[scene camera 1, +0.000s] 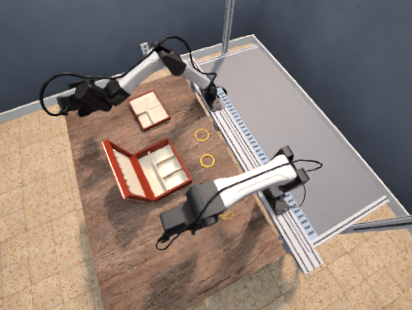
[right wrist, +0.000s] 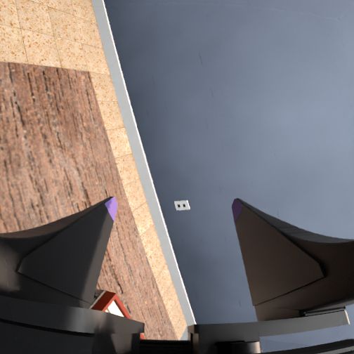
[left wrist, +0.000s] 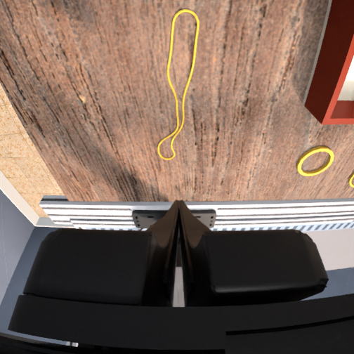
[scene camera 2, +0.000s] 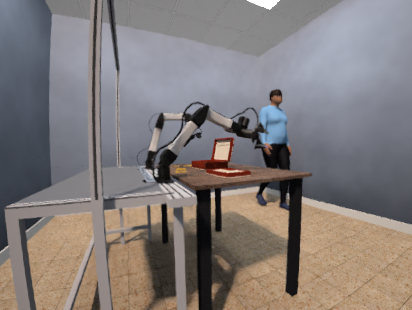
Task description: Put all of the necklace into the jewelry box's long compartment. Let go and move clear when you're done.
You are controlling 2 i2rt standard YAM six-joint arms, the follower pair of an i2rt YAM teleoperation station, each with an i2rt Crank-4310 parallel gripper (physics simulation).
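Frame: origin at the left arm's base, x left, y ahead, z down, level; millimetres.
Seen in the pictures: left gripper, fingertip midpoint: (scene camera 2: 184, 146); right gripper, fingertip midpoint: (scene camera 2: 268, 140); left arm's base, link origin: (scene camera 1: 270, 192) (scene camera 2: 149, 169); right arm's base, link origin: (scene camera 1: 210, 97) (scene camera 2: 163, 180).
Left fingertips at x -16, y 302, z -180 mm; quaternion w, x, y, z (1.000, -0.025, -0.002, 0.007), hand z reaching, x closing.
Offsets run from my left fingertips to a thing's top centre. "pt": to the spot under its first point.
The thin yellow necklace (left wrist: 178, 128) lies on the table as a long narrow loop with a small twisted loop at its near end; part of it @[pt dx +33, dy -77, dz +167 mm] (scene camera 1: 228, 218) shows beside the left arm in scene camera 1. My left gripper (left wrist: 178, 203) is shut and empty, raised above the table; its fingers are hidden in scene camera 1. The red jewelry box (scene camera 1: 181, 161) (scene camera 2: 207, 164) (left wrist: 332, 60) stands with its lid open. Its cream long compartment @[pt dx -293, dy +160, dz +163 mm] (scene camera 1: 150, 174) runs along the lid side, beside smaller compartments. My right gripper (right wrist: 174, 200) is open and empty, high near the table's far corner.
A red tray @[dx -640, dy +49, dz +143 mm] (scene camera 1: 157, 124) (scene camera 2: 230, 174) with cream lining lies beyond the box, toward the right arm. Two yellow rings lie between the box and the rail: one ring @[dx -244, dy -107, dz +163 mm] (scene camera 1: 201, 160) (left wrist: 300, 165) and another ring @[dx -385, dy -144, dz +165 mm] (scene camera 1: 195, 135). A person (scene camera 2: 275, 125) stands behind the table.
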